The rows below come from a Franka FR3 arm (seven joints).
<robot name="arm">
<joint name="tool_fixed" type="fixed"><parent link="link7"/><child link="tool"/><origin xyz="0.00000 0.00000 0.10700" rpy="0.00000 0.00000 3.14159"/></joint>
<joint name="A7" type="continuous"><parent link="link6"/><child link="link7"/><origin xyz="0.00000 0.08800 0.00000" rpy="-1.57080 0.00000 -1.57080"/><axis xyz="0 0 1"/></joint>
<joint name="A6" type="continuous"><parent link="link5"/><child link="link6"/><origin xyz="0.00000 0.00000 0.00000" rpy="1.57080 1.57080 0.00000"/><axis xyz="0 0 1"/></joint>
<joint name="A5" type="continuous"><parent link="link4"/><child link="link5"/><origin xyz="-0.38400 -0.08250 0.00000" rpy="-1.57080 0.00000 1.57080"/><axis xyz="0 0 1"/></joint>
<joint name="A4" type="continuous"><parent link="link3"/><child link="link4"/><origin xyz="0.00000 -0.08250 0.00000" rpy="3.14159 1.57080 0.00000"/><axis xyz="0 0 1"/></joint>
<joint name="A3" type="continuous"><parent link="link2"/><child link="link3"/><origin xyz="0.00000 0.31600 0.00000" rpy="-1.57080 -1.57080 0.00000"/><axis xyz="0 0 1"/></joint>
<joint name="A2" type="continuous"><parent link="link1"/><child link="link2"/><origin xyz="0.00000 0.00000 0.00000" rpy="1.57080 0.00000 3.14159"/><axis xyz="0 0 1"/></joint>
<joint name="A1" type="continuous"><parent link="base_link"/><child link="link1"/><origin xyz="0.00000 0.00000 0.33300" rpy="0.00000 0.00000 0.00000"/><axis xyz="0 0 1"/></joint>
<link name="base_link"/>
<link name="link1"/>
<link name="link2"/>
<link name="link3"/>
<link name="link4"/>
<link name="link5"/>
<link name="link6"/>
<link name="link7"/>
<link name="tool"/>
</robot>
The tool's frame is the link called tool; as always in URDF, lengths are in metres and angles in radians. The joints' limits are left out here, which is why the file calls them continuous.
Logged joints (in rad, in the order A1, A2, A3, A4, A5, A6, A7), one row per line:
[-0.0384 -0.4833 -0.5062 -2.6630 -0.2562 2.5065 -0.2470]
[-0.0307 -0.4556 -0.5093 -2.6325 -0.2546 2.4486 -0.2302]
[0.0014 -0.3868 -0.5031 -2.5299 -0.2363 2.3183 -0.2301]
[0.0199 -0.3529 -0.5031 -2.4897 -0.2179 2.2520 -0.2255]
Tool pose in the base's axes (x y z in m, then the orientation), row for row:
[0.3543 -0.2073 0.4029 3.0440 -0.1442 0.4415]
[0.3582 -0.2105 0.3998 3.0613 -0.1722 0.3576]
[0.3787 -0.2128 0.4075 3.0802 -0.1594 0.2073]
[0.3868 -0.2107 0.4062 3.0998 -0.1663 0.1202]
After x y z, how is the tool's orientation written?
As a rotation vector, in radians.
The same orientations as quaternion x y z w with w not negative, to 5 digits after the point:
[0.98808 -0.04681 0.14331 0.03118]
[0.99133 -0.05576 0.11580 0.02733]
[0.99610 -0.05155 0.06704 0.02515]
[0.99766 -0.05352 0.03869 0.01750]

